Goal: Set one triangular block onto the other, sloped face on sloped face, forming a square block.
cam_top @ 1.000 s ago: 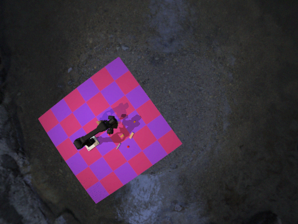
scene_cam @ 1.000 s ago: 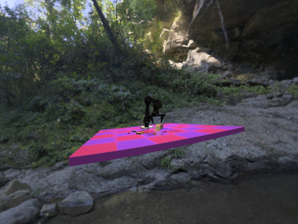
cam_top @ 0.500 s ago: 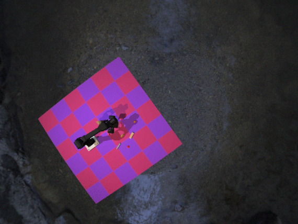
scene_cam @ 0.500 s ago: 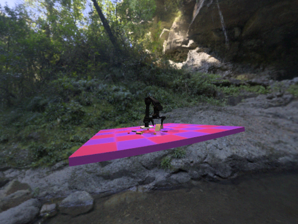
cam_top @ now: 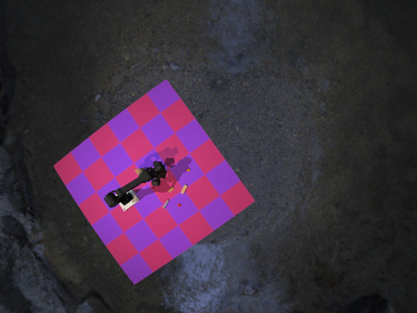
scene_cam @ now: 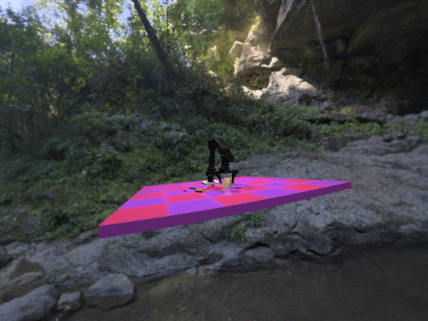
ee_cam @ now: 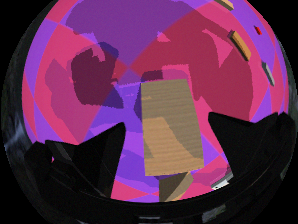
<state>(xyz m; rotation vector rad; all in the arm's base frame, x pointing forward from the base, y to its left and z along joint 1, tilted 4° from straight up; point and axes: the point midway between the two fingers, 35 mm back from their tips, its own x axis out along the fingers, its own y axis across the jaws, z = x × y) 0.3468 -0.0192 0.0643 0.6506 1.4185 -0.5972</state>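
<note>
Right now my gripper tip is 1 cm to the right of the triangular block, 1 cm past it and 1 cm above it. Round my gripper tip: orange piece (19 cm ahead, 14 cm to the right, 2 cm below); red bit (31 cm to the right, 7 cm behind, 2 cm below); grey stick (23 cm to the right, 15 cm behind, 2 cm below).
</note>
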